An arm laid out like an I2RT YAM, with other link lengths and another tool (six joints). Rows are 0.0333 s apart.
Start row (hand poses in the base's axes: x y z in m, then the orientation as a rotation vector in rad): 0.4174 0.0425 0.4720 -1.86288 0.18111 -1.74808
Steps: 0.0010 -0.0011 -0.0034 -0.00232 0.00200 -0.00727; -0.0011 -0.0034 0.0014 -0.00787 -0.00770 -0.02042; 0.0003 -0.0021 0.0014 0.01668 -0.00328 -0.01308; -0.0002 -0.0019 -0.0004 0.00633 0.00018 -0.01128; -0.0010 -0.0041 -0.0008 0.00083 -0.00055 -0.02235; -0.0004 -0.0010 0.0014 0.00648 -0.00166 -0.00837; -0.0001 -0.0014 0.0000 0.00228 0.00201 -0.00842; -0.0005 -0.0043 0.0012 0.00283 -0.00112 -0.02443; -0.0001 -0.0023 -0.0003 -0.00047 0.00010 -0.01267; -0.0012 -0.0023 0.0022 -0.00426 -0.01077 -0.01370; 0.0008 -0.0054 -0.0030 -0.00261 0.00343 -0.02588
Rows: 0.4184 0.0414 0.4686 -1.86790 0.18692 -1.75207; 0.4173 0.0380 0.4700 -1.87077 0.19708 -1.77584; 0.4176 0.0359 0.4714 -1.85882 0.22273 -1.78054; 0.4174 0.0340 0.4710 -1.85681 0.23910 -1.78522; 0.4164 0.0299 0.4702 -1.85996 0.26132 -1.80027; 0.4160 0.0289 0.4716 -1.85547 0.27440 -1.80440; 0.4159 0.0275 0.4716 -1.85732 0.28530 -1.80720; 0.4154 0.0232 0.4728 -1.85848 0.31126 -1.82310; 0.4153 0.0209 0.4725 -1.86097 0.32337 -1.83163; 0.4141 0.0186 0.4747 -1.85549 0.32943 -1.85217; 0.4149 0.0132 0.4717 -1.86470 0.35397 -1.86757
